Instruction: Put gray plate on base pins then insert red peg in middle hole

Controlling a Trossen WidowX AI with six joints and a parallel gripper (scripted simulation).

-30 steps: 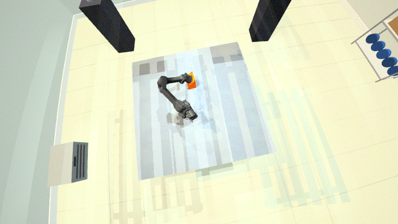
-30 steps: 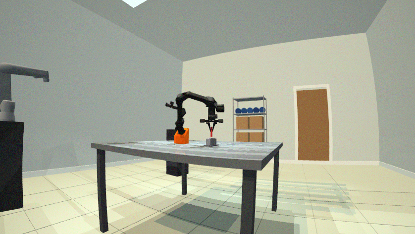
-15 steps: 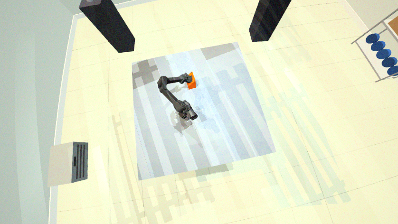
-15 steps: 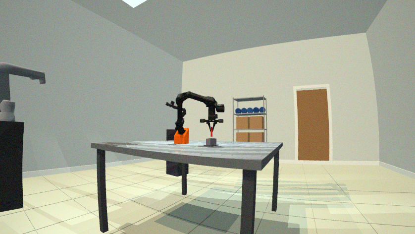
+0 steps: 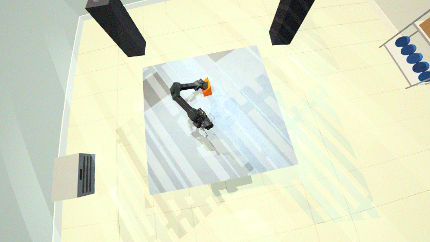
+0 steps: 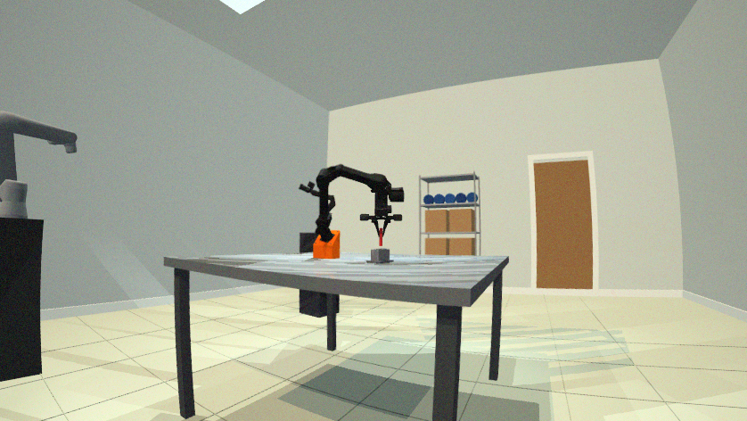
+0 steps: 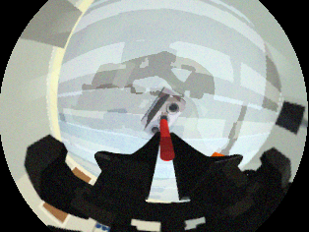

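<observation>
My gripper tip is now 70 mm above the gray plate. From my gripper tip the other things lie so: red peg right at my gripper tip.
</observation>
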